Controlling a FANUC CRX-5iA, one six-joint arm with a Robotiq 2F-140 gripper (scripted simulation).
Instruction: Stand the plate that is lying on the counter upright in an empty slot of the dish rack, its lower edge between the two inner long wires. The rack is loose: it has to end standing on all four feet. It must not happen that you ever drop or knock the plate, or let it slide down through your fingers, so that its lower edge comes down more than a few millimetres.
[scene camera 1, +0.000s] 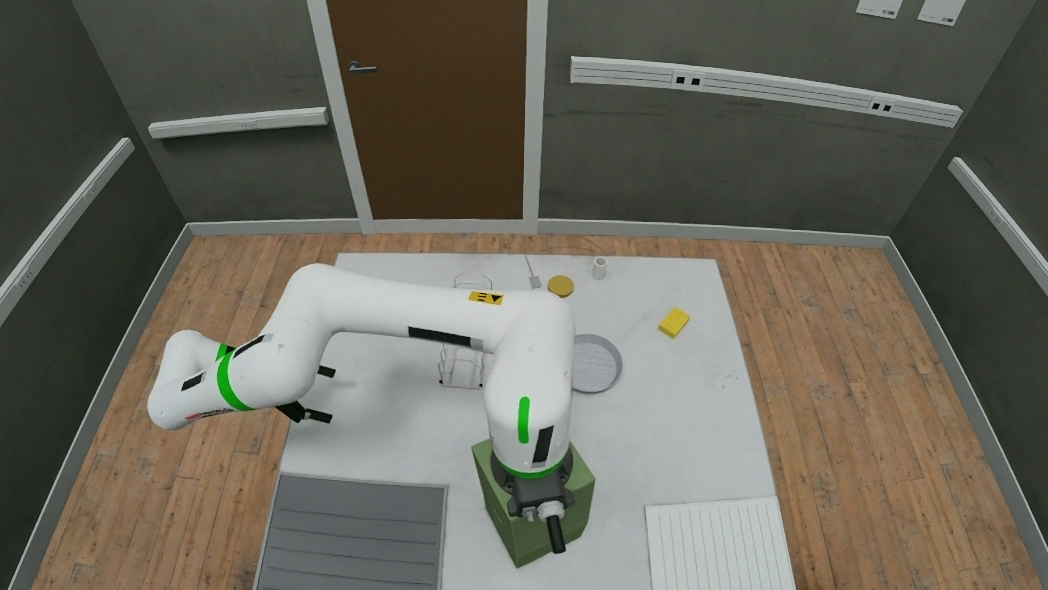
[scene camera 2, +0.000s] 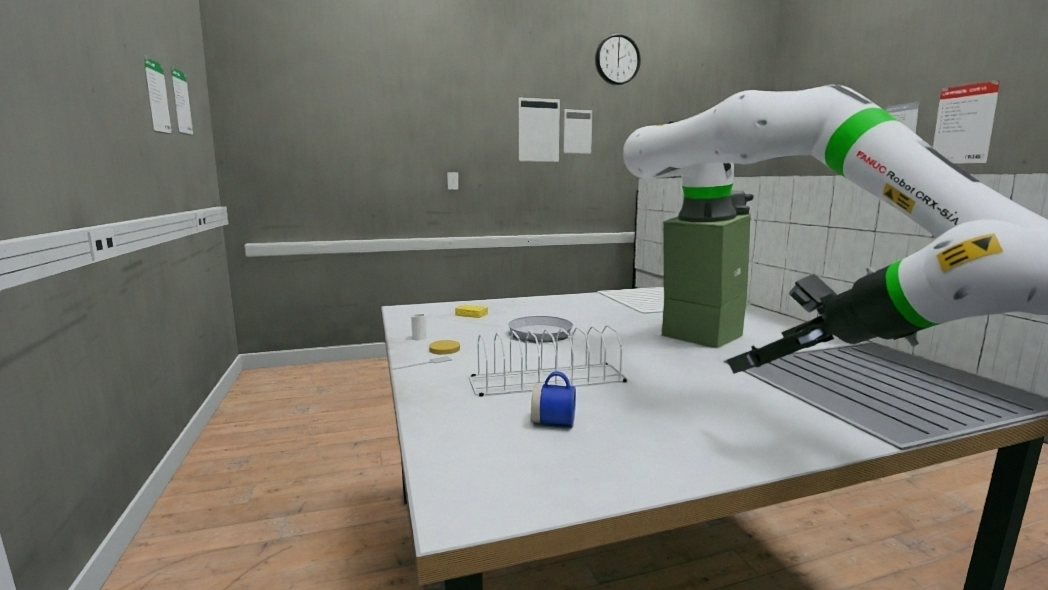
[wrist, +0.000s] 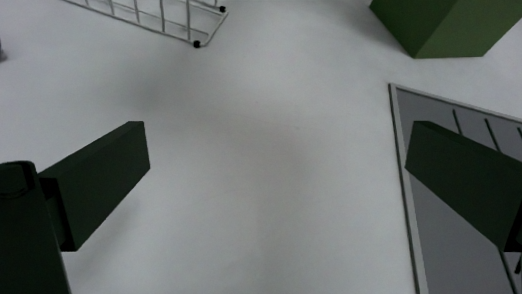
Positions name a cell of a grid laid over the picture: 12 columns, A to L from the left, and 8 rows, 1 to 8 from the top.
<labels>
my gripper: scene camera 1 D6; scene camera 2 I5; wrist G4
grey plate: scene camera 1 G5; scene camera 2 G5; not seen in the wrist view (out of frame)
</labels>
